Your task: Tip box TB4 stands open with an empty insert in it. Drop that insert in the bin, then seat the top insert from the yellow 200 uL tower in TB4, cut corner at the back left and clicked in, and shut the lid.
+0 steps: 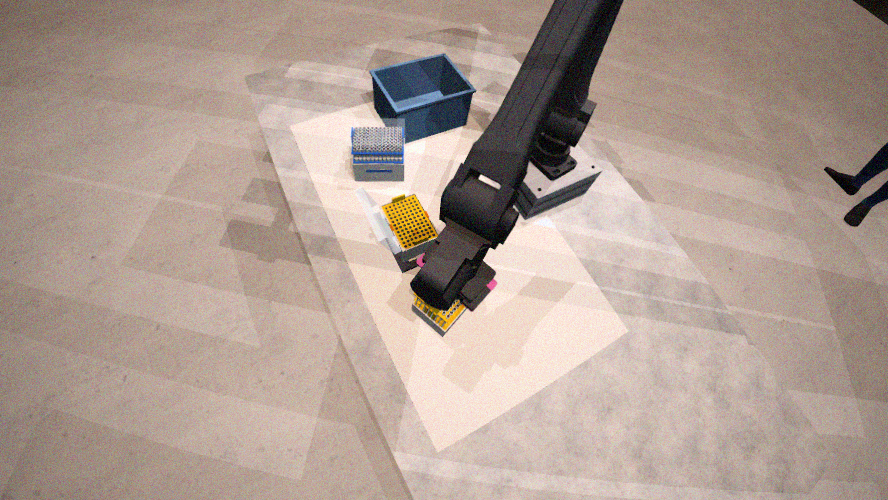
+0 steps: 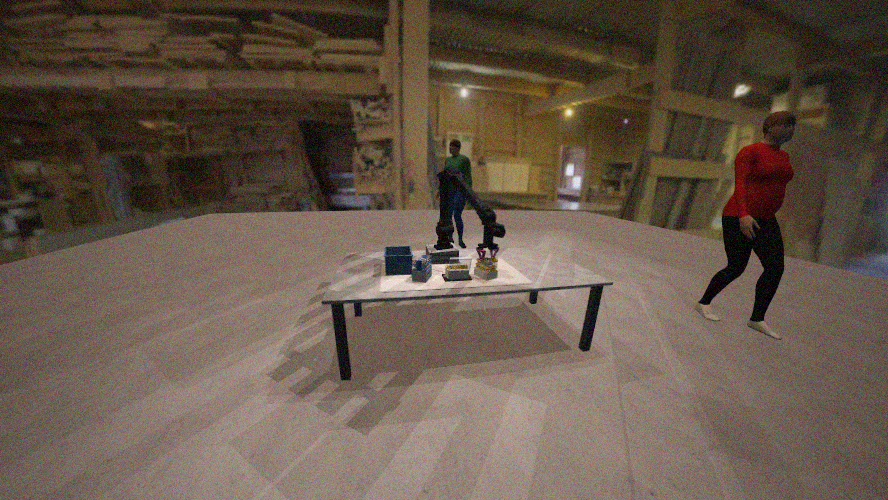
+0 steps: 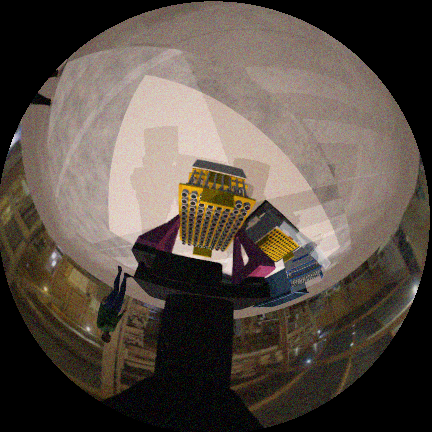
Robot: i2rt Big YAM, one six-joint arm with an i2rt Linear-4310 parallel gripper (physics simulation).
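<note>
My gripper [image 1: 448, 300] [image 2: 486, 253] [image 3: 208, 222] is shut on the top insert [image 3: 211, 219] of the yellow 200 uL tower [image 1: 439, 313] [image 2: 485, 268], one magenta finger on each long side. The insert is full of tips, and the tower's grey base [image 3: 219, 168] shows below it. Tip box TB4 [image 1: 408, 222] [image 2: 457, 271] [image 3: 273, 238] stands just behind the tower with a yellow insert of empty holes in it. Its clear lid [image 1: 375, 216] is tipped open to the left. The blue bin [image 1: 434, 113] [image 2: 397, 260] [image 3: 278, 285] stands at the far end of the mat.
A grey tip box with a blue insert [image 1: 377, 152] [image 2: 421, 268] [image 3: 301, 271] stands between TB4 and the bin. The arm's base [image 1: 558, 182] sits right of the row. A person in red [image 2: 755, 187] walks right of the table; one in green [image 2: 457, 165] stands behind it.
</note>
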